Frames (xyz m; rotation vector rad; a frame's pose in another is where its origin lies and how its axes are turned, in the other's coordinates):
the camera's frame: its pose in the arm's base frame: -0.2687 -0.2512 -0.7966 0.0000 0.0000 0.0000
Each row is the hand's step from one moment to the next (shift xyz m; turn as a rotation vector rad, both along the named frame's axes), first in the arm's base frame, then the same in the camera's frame.
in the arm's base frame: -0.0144 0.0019 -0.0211 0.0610 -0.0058 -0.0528
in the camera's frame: -0.0144 0.0019 -0.0211 0.0610 -0.0058 -0.0528
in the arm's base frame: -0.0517 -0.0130 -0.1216 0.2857 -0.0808 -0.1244
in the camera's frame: -0.0517 -0.0130 -0.1216 0.2857 -0.0808 -0.1244
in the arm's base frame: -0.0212 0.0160 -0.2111 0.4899 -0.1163 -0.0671
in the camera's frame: -0.0212 0.0160 -0.2111 0.4899 -0.1163 -0.0671
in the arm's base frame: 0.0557 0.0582 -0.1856 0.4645 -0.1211 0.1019
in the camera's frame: 0.0557 0.0582 -0.1856 0.4645 -0.1211 0.1019
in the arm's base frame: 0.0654 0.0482 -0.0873 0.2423 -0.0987 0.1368
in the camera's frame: 0.0654 0.0482 -0.0873 0.2423 -0.0987 0.1368
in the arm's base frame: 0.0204 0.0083 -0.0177 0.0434 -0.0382 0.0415
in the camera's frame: 0.0204 0.0083 -0.0177 0.0434 -0.0382 0.0415
